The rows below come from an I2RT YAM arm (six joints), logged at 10 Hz.
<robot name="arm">
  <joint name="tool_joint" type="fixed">
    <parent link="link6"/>
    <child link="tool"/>
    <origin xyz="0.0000 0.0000 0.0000" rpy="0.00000 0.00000 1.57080"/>
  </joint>
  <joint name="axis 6" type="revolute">
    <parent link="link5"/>
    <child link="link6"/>
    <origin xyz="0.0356 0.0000 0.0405" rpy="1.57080 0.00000 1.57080"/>
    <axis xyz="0 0 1"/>
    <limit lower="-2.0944" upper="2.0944"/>
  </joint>
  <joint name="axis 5" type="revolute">
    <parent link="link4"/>
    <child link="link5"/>
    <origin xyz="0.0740 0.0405 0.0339" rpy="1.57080 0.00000 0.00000"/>
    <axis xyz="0 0 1"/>
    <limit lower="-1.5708" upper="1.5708"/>
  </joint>
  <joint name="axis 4" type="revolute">
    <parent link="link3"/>
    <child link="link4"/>
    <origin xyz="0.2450 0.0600 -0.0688"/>
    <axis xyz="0 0 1"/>
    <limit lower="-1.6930" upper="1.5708"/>
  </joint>
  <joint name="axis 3" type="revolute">
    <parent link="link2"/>
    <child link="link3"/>
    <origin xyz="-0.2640 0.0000 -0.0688" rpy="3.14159 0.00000 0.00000"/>
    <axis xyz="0 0 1"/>
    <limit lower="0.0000" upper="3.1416"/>
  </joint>
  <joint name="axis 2" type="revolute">
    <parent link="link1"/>
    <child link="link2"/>
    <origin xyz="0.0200 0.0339 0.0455" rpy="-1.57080 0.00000 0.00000"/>
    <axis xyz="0 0 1"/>
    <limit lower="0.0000" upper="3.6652"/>
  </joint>
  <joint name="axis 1" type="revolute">
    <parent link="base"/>
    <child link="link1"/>
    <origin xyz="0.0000 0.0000 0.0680"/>
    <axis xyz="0 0 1"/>
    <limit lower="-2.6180" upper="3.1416"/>
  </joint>
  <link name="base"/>
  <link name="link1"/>
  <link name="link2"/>
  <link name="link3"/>
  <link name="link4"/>
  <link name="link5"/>
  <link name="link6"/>
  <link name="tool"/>
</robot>
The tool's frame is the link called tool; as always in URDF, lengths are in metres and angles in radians.
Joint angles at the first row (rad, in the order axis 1, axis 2, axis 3, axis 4, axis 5, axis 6):
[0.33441 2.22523 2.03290 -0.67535 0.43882 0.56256]
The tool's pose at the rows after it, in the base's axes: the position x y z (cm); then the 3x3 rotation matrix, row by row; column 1 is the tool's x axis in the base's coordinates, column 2 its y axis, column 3 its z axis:
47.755 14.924 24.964; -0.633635 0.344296 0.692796; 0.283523 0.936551 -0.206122; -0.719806 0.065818 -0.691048
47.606 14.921 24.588; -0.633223 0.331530 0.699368; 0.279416 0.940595 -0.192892; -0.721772 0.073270 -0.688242
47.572 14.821 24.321; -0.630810 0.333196 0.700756; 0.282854 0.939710 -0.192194; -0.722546 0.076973 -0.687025
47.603 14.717 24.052; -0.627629 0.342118 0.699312; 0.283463 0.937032 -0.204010; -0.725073 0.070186 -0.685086
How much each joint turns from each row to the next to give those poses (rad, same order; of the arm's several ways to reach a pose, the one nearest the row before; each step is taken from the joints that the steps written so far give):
[-0.00154 -0.00759 -0.02984 0.02365 -0.00408 -0.01135]
[0.00018 -0.01171 -0.03639 0.03541 -0.01126 -0.00819]
[-0.00176 -0.00392 -0.01764 0.01647 -0.00139 0.00164]
[-0.00148 0.00149 -0.00807 0.00715 0.01080 0.00144]

